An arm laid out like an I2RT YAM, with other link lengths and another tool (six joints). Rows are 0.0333 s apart.
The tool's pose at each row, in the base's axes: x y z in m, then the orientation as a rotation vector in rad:
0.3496 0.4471 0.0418 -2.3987 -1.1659 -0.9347
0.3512 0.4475 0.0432 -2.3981 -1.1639 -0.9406
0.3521 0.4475 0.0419 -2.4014 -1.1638 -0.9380
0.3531 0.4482 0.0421 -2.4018 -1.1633 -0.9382
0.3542 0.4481 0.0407 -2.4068 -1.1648 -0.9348
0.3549 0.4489 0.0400 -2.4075 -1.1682 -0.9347
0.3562 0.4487 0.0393 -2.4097 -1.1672 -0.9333
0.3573 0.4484 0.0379 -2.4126 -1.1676 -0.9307
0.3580 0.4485 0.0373 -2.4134 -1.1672 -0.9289
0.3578 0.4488 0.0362 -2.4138 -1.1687 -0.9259
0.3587 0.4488 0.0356 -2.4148 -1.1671 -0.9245
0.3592 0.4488 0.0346 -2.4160 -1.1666 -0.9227
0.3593 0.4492 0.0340 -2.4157 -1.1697 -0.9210
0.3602 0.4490 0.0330 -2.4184 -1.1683 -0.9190
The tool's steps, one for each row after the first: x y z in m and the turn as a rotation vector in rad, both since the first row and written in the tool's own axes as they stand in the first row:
0.0019 0.0010 -0.0001 -0.0025 0.0036 0.0002
0.0014 0.0017 0.0012 -0.0036 0.0006 0.0009
0.0024 0.0021 0.0018 -0.0040 0.0006 0.0012
0.0019 0.0030 0.0033 -0.0060 -0.0040 0.0010
0.0022 0.0030 0.0045 -0.0068 -0.0053 -0.0013
0.0022 0.0042 0.0055 -0.0076 -0.0069 -0.0003
0.0016 0.0052 0.0068 -0.0085 -0.0098 0.0001
0.0016 0.0057 0.0076 -0.0081 -0.0110 0.0008
0.0009 0.0054 0.0085 -0.0069 -0.0130 0.0003
0.0009 0.0061 0.0093 -0.0068 -0.0137 0.0018
0.0005 0.0065 0.0102 -0.0067 -0.0151 0.0026
0.0004 0.0063 0.0109 -0.0058 -0.0165 0.0007
0.0000 0.0071 0.0119 -0.0067 -0.0185 0.0022

